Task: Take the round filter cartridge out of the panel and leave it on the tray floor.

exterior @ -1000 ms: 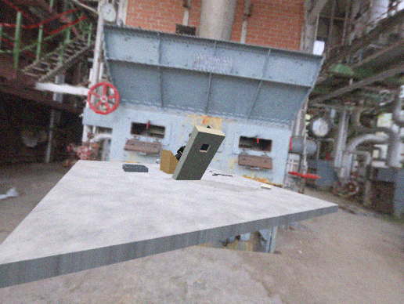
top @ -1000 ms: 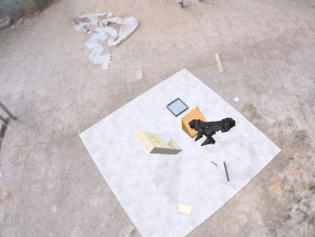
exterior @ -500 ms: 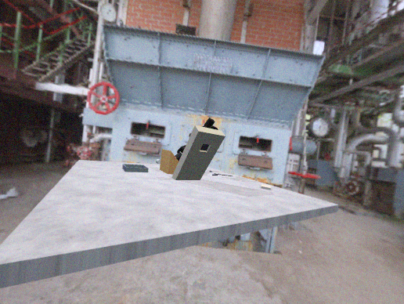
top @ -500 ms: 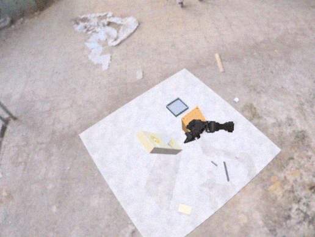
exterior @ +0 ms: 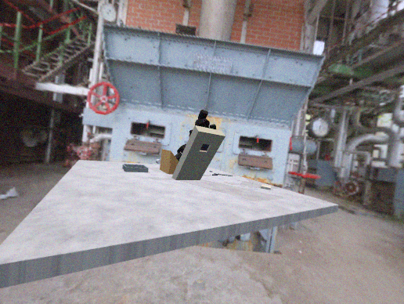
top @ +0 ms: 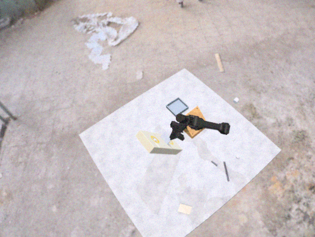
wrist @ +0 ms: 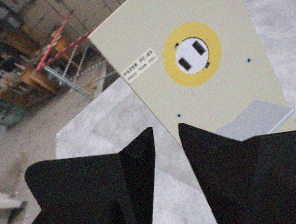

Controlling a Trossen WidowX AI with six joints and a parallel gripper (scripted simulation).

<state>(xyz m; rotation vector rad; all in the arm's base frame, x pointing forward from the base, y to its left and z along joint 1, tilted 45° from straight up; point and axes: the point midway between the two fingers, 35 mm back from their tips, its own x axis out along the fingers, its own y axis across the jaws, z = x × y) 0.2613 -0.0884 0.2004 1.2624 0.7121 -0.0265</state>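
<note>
Right now the round filter cartridge is 90 mm ahead of my gripper tip, 80 mm to the right of it and 40 mm below it. The rest, counted from my gripper tip: tan tile: 410 mm to the left, 280 mm below, 210 mm ahead; then beige service panel: 120 mm below, 80 mm to the right, 40 mm ahead; then blue-grey tray: 360 mm to the right, 340 mm behind, 280 mm below.
</note>
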